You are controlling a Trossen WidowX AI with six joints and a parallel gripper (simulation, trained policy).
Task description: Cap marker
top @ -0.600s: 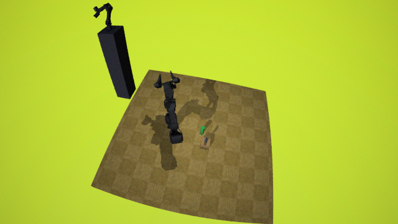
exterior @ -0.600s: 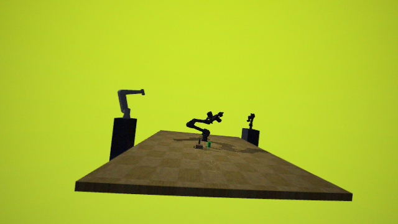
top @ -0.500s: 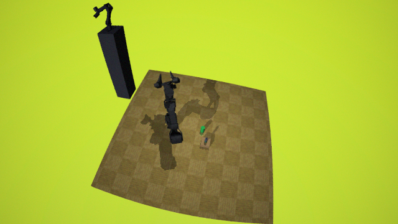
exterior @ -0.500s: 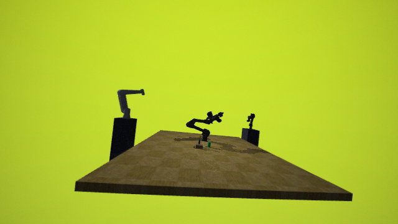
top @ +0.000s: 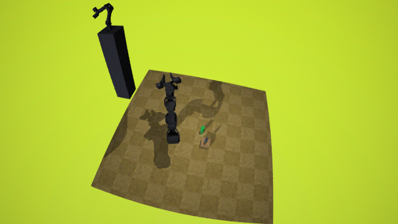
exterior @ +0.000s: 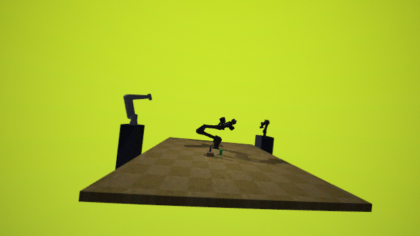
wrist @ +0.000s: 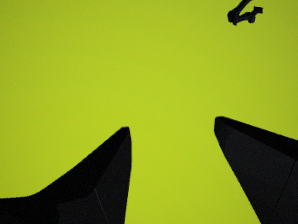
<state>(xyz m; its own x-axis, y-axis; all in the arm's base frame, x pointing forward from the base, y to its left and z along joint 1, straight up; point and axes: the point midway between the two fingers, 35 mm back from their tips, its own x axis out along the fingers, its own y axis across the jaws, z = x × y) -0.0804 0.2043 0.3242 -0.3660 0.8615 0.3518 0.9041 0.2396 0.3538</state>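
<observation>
The green cap lies 34 cm ahead of my gripper tip, 31 cm below it and 23 cm to the right of it. Round my gripper tip: holder block: 38 cm ahead, 33 cm to the right, 32 cm below.
</observation>
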